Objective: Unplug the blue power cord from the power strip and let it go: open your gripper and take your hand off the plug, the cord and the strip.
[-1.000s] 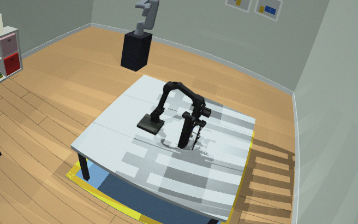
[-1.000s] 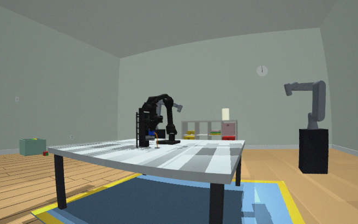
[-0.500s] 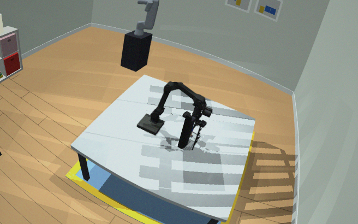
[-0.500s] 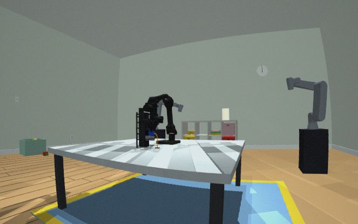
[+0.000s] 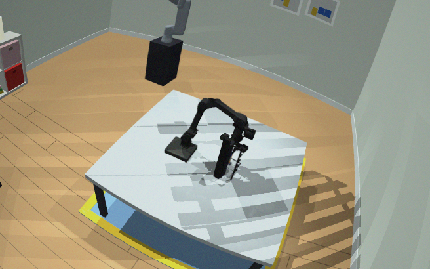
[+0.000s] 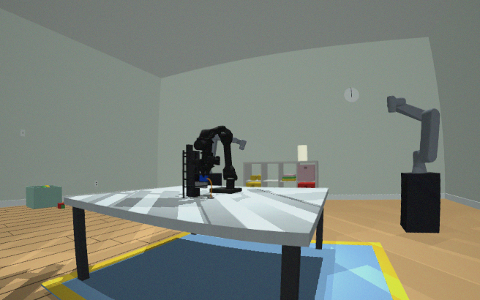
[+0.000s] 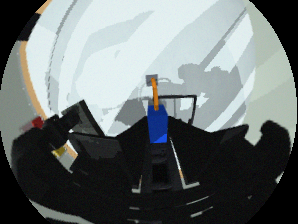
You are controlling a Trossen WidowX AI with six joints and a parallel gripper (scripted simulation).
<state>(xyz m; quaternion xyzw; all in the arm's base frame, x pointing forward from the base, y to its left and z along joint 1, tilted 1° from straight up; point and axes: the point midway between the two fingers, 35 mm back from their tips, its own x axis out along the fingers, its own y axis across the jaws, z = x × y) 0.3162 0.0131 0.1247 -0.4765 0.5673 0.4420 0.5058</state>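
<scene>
Right now the blue plug is 3 cm to the right of my gripper tip.
</scene>
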